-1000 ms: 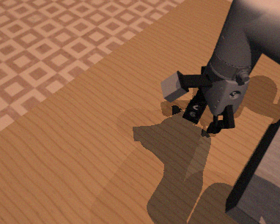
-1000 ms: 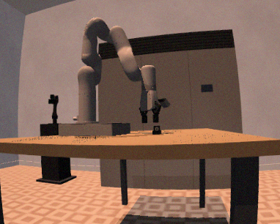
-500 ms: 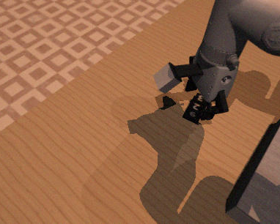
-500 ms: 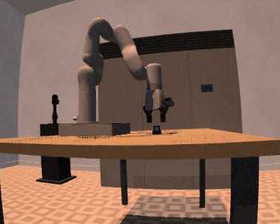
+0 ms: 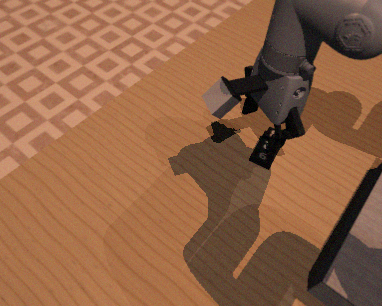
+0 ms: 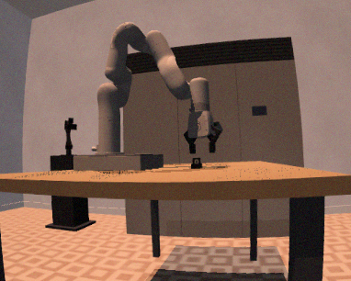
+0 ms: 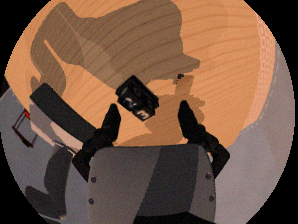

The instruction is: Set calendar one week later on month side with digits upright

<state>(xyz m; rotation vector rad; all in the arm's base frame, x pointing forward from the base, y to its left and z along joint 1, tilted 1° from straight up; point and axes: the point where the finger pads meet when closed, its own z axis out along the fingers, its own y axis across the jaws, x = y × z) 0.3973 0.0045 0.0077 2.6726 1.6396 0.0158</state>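
My gripper is now 20 mm past the black cube, 20 mm to the left of it and 40 mm above it. The rest, counted from my hand: black digit cube (30 mm behind, 10 mm to the left, 40 mm below).
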